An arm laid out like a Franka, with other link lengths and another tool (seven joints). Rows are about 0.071 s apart.
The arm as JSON. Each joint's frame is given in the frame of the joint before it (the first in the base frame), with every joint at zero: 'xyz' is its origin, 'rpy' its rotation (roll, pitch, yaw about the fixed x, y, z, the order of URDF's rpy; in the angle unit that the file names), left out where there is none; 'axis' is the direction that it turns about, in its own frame. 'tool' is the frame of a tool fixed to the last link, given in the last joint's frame.
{
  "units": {
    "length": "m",
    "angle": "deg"
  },
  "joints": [
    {
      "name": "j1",
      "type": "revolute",
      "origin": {
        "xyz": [
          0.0,
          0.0,
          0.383
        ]
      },
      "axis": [
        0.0,
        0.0,
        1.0
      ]
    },
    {
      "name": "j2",
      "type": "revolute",
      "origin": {
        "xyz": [
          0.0,
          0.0,
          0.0
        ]
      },
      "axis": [
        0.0,
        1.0,
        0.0
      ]
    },
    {
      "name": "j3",
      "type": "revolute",
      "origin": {
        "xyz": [
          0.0,
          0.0,
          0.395
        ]
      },
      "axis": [
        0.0,
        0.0,
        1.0
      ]
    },
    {
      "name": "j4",
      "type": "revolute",
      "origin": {
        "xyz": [
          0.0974,
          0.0,
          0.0
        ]
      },
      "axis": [
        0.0,
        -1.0,
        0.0
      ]
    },
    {
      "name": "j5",
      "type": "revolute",
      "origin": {
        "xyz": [
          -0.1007,
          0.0,
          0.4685
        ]
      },
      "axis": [
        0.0,
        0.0,
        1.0
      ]
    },
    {
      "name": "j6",
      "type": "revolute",
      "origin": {
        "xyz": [
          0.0,
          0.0,
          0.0
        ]
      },
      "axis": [
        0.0,
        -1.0,
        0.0
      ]
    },
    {
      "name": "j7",
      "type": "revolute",
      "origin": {
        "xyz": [
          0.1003,
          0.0,
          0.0
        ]
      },
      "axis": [
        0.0,
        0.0,
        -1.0
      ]
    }
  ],
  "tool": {
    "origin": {
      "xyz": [
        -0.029,
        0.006,
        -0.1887
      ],
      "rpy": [
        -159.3,
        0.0,
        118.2
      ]
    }
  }
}
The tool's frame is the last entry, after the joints.
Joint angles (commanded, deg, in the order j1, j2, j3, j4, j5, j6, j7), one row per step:
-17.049 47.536 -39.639 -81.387 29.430 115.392 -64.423
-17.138 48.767 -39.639 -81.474 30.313 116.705 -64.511
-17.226 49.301 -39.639 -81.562 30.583 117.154 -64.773
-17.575 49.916 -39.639 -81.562 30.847 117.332 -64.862
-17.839 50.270 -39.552 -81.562 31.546 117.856 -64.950
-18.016 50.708 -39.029 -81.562 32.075 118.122 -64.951
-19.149 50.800 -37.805 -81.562 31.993 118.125 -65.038
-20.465 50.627 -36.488 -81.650 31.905 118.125 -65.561
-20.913 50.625 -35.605 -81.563 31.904 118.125 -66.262
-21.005 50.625 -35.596 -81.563 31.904 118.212 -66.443
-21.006 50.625 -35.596 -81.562 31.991 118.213 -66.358
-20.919 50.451 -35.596 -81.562 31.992 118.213 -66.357
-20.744 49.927 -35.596 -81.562 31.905 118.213 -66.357
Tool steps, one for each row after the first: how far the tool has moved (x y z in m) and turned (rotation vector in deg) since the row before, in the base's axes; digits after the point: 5 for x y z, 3 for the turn. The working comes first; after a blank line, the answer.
Tool pose at each row, in the base's axes (x y z in m, rotation vector in deg; the steps are taken from these numbers as rounded here):
0.57653 -0.61926 0.26391 -80.055 -143.939 27.578
0.57619 -0.62196 0.24881 -80.720 -143.720 27.940
0.57457 -0.62344 0.24176 -80.634 -143.635 28.106
0.57005 -0.62670 0.23401 -80.860 -143.077 28.029
0.56908 -0.62905 0.22936 -81.667 -143.083 27.696
0.57139 -0.62623 0.22088 -81.746 -143.137 26.900
0.56793 -0.62725 0.21291 -81.778 -142.959 25.585
0.56330 -0.62950 0.20740 -81.606 -143.189 24.111
0.56588 -0.62695 0.20345 -80.551 -144.056 23.274
0.56506 -0.62814 0.20351 -80.489 -144.182 23.347
0.56522 -0.62801 0.20349 -80.671 -144.121 23.248
0.56669 -0.62734 0.20578 -80.681 -144.328 23.246
0.56992 -0.62627 0.21270 -80.727 -144.872 23.320

-0.00034 -0.00270 -0.01510 -0.372 -0.092 -0.402
-0.00162 -0.00148 -0.00705 -0.061 0.139 0.021
-0.00452 -0.00326 -0.00775 0.134 0.296 -0.380
-0.00097 -0.00235 -0.00465 -0.022 -0.472 -0.440
0.00231 0.00282 -0.00848 0.482 -0.241 -0.096
-0.00346 -0.00102 -0.00797 0.898 -0.155 -0.230
-0.00463 -0.00225 -0.00551 0.944 -0.407 0.045
0.00258 0.00255 -0.00395 0.606 -0.335 0.852
-0.00082 -0.00119 0.00006 -0.066 -0.051 0.095
0.00016 0.00013 -0.00002 0.028 -0.062 -0.132
0.00147 0.00067 0.00229 -0.062 -0.164 0.085
0.00323 0.00107 0.00692 -0.220 -0.423 0.221

